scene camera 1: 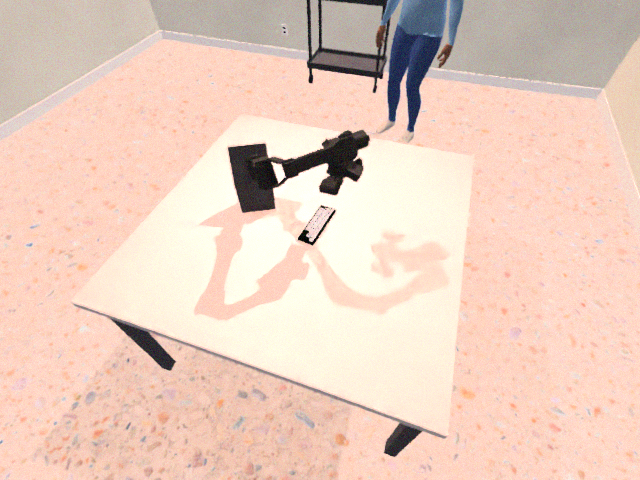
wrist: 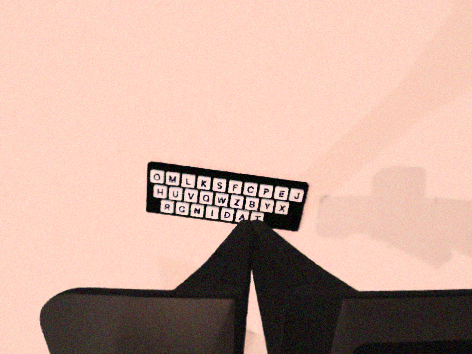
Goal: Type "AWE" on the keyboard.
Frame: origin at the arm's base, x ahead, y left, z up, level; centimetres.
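Seen in the pictures: gripper, between the fingertips: (wrist: 250, 229).
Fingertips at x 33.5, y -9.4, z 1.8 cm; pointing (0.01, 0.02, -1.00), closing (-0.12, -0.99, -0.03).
Pixels of each thing's top centre, then the offset from my fingertips to it. Level surfaces: height alone.
- keyboard, centre of its top: (wrist: 225, 200) (scene camera 1: 317, 222) dy +3.2, dx -8.1, dz -21.8 cm
- W key, centre of its top: (wrist: 221, 200) dy +3.7, dx -8.0, dz -21.8 cm
- E key, centre of its top: (wrist: 281, 193) dy -4.1, dx -7.8, dz -21.8 cm
- table, height of its surface: dz -23.6 cm
The keyboard (scene camera 1: 318, 224) (wrist: 228, 196) is a small black board with white letter keys, lying flat on the table. In the wrist view the A key (wrist: 241, 217) is in the bottom row, its lower part hidden by the fingertips. The W key (wrist: 221, 200) is in the middle row and the E key (wrist: 281, 194) near the right end of the top row. My gripper (scene camera 1: 329, 188) (wrist: 250, 229) is shut and empty. It is above the table, beyond the keyboard in the scene view. In the wrist view its tips overlap the lower edges of A and T.
The arm's black base plate (scene camera 1: 251, 198) is on the table (scene camera 1: 392, 335), left of the keyboard in the scene view. Shadows of the arm cross the table. A person (scene camera 1: 421, 25) and a black shelf cart (scene camera 1: 345, 70) stand beyond the table's far edge.
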